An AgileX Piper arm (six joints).
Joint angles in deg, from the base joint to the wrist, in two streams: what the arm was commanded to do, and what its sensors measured. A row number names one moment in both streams.
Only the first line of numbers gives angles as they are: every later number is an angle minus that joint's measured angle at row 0.
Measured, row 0:
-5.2 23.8 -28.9 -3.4 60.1 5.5
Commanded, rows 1 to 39:
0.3 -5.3 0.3 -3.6 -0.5 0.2
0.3 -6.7 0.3 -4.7 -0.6 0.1
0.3 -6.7 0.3 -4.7 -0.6 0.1
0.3 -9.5 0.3 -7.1 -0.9 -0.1
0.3 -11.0 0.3 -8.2 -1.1 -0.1
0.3 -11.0 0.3 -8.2 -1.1 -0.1
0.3 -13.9 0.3 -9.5 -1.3 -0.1
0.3 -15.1 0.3 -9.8 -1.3 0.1
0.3 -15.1 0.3 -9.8 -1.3 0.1
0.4 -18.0 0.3 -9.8 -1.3 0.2
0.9 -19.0 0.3 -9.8 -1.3 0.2
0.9 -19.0 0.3 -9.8 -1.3 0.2
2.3 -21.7 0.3 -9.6 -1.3 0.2
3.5 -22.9 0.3 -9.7 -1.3 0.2
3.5 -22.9 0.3 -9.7 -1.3 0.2
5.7 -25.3 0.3 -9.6 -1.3 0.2
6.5 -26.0 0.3 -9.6 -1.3 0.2
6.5 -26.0 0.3 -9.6 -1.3 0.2
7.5 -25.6 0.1 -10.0 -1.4 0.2
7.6 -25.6 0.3 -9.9 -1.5 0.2
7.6 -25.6 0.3 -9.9 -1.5 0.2
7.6 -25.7 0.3 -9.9 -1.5 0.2
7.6 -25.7 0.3 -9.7 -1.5 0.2
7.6 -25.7 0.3 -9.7 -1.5 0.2
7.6 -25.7 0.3 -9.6 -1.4 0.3
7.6 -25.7 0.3 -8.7 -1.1 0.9
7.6 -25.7 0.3 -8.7 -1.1 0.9
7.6 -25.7 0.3 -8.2 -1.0 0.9
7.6 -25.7 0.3 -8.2 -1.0 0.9
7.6 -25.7 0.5 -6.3 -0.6 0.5
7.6 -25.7 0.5 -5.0 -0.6 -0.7
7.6 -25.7 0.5 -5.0 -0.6 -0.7
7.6 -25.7 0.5 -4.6 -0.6 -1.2
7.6 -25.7 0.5 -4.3 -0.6 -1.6
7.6 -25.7 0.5 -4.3 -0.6 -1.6
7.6 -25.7 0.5 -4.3 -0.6 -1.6
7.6 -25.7 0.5 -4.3 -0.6 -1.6
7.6 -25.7 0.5 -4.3 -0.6 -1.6
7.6 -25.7 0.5 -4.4 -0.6 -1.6
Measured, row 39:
7.5 -24.0 0.3 -4.6 -0.3 -1.0
